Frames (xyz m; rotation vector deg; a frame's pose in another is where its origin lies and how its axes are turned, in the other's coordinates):
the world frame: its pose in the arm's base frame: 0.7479 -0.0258 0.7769 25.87 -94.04 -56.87
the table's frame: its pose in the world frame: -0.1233 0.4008 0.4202 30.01 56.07 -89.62
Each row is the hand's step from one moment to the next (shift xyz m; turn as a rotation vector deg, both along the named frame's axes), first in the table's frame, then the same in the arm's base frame.
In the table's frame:
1: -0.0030 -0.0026 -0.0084 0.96 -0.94 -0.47
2: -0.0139 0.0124 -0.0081 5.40 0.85 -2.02
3: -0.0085 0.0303 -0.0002 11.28 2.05 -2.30
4: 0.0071 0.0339 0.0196 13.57 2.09 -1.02
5: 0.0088 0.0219 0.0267 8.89 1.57 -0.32
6: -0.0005 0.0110 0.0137 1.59 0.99 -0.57
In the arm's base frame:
1: 0.0041 0.0067 0.0049 1.02 0.51 -0.85
2: -0.0038 -0.0005 0.0199 5.14 -2.30 -1.49
3: -0.0063 -0.0204 0.0231 9.34 -5.78 -4.01
4: -0.0102 -0.0381 0.0052 9.96 -7.35 -6.03
5: -0.0140 -0.0321 -0.0069 6.27 -5.11 -4.02
6: -0.0106 -0.0140 -0.0008 1.48 -1.28 -0.01

